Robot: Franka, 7 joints.
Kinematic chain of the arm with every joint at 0, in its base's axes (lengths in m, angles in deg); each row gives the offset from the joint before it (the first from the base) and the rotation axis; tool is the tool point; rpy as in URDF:
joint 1: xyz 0 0 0.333 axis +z
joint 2: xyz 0 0 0 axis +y
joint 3: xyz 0 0 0.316 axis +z
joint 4: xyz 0.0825 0 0 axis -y
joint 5: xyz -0.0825 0 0.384 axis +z
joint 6: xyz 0 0 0 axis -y
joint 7: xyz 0.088 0 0 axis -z
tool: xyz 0 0 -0.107 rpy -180 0 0
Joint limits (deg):
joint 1: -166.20..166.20
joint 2: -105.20..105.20
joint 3: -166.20..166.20
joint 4: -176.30..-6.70
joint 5: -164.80..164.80
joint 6: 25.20..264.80
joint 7: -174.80..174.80
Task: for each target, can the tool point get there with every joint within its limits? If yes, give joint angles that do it. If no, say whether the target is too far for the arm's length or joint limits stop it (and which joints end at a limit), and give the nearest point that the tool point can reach.
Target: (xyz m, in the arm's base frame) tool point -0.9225 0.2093 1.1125
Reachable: no: too far | nearest point -0.6457 0.1465 0.8786 | short by 0.368 m
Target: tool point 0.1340 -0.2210 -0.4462
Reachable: no: joint limits stop it (at a limit: joint 2) | nearest point 0.1358 -0.2240 -0.3603 | short by 0.086 m
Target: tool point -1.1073 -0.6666 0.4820
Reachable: no: too far | nearest point -0.7302 -0.4396 0.4313 | short by 0.443 m
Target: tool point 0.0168 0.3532 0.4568
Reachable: yes | joints 4.97 -68.19 89.36 -158.22 68.31 227.48 124.33
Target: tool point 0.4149 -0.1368 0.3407
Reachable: yes | joints 35.35 15.80 -70.47 -127.07 57.89 60.54 26.13
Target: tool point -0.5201 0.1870 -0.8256
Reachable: no: too far | nearest point -0.3971 0.1428 -0.3423 | short by 0.501 m
